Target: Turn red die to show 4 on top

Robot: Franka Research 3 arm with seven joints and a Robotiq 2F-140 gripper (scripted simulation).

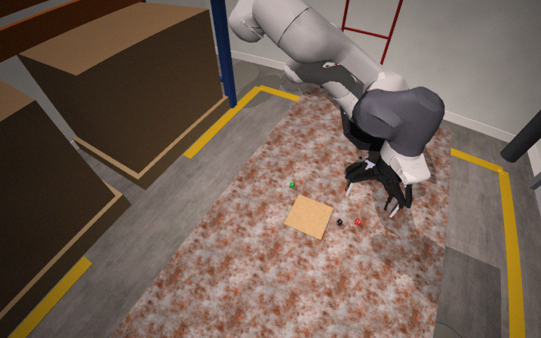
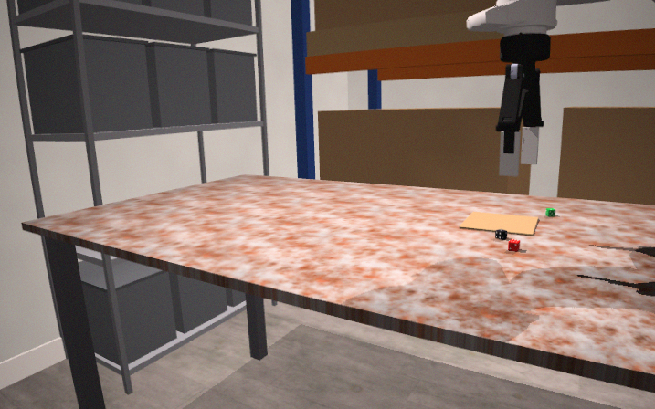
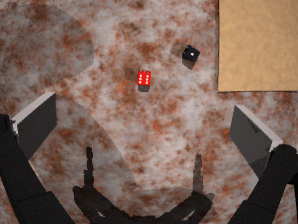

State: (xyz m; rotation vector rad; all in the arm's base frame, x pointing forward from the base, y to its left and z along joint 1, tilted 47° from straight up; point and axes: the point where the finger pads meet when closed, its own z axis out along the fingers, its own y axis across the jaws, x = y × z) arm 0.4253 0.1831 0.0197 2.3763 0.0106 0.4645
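The red die is 140 mm below my hand. Round my hand: green die 50 mm behind, 280 mm to the right, 140 mm below; then tan mat 50 mm ahead, 170 mm to the right, 150 mm below; then black die 30 mm ahead, 60 mm to the right, 140 mm below.
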